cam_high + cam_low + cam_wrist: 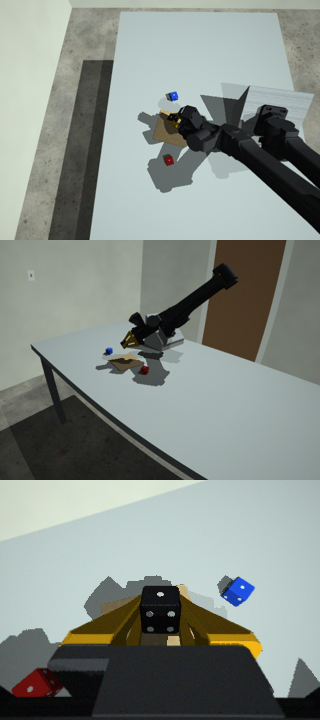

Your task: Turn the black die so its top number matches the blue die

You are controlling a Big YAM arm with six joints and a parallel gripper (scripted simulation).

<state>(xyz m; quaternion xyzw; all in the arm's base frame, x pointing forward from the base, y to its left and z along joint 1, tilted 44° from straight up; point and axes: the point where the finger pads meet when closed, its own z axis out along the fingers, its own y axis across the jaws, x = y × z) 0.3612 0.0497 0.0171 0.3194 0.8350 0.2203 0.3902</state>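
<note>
Right now the tan mat is 10 mm behind my hand, 10 mm to the left of it and 100 mm below it. The rest, counted from my hand: red die: 20 mm behind, 150 mm to the left, 80 mm below; then blue die: 10 mm ahead, 140 mm to the right, 80 mm below; then black die: right at my hand.
</note>
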